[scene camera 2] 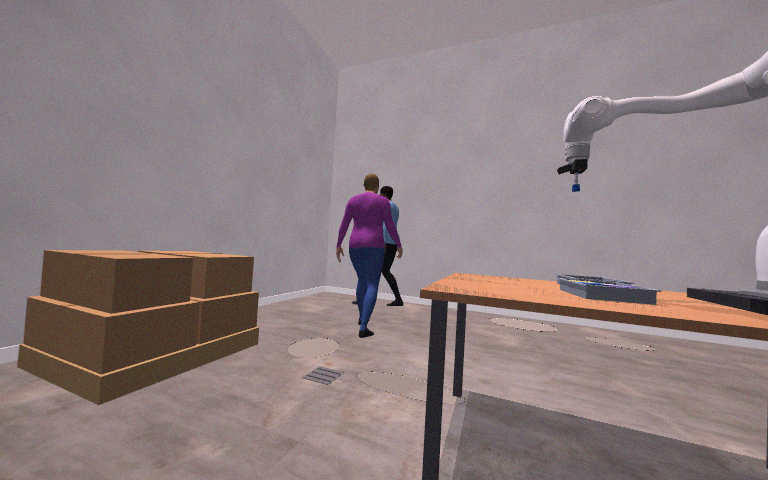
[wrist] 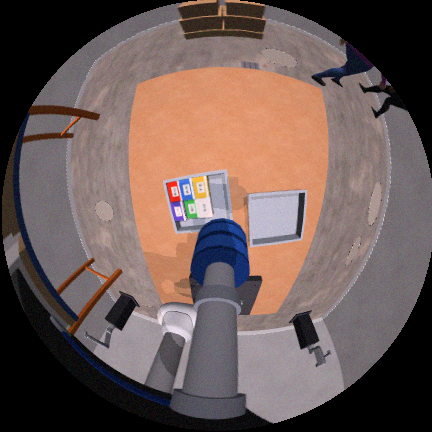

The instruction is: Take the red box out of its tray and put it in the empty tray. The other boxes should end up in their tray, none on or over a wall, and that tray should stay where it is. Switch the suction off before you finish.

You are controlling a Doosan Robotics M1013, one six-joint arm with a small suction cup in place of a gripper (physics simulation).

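Frame: origin at the arm's base, x ahead, y left, z up, level; centimetres.
Seen in the pictures: hand at its tool point: (scene camera 2: 575, 190) (wrist: 221, 240).
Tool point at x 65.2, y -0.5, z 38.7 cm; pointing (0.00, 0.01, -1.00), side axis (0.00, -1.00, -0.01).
A point is followed by its place in that frame.
The red box (wrist: 173, 191) {z -0.1, x 62.1, y 19.6 cm} lies in the upper left corner of the filled tray (wrist: 196, 176) {z -4.0, x 67.6, y 11.2 cm} in the wrist view. Beside it are a blue box (wrist: 186, 189) {z 0.7, x 63.0, y 13.9 cm} and a yellow box (wrist: 200, 187) {z 0.7, x 63.7, y 8.6 cm}; below are a purple box (wrist: 177, 211) {z 0.8, x 54.3, y 18.1 cm}, a green box (wrist: 191, 208) {z -0.8, x 55.2, y 12.8 cm} and a white box (wrist: 204, 207) {z 0.2, x 56.1, y 7.3 cm}. The empty tray (wrist: 275, 217) {z -4.1, x 51.6, y -22.5 cm} stands to the right. My suction cup (scene camera 2: 576, 187) (wrist: 220, 230) is blue, carries nothing and hangs high above the table. In the wrist view it hides the filled tray's lower right corner.
The wooden table (scene camera 2: 509, 288) {z -4.3, x 90.3, y 13.8 cm} (wrist: 225, 120) {z -4.4, x 90.1, y 0.2 cm} bears both trays; a dark base plate (wrist: 250, 292) {z -0.2, x 6.7, y -17.2 cm} is near the arm. Stacked cartons (scene camera 2: 141, 316) (wrist: 222, 25) stand beyond the table. A person in purple (scene camera 2: 369, 220) and a person in light blue (scene camera 2: 394, 212) stand on the floor away from the table.
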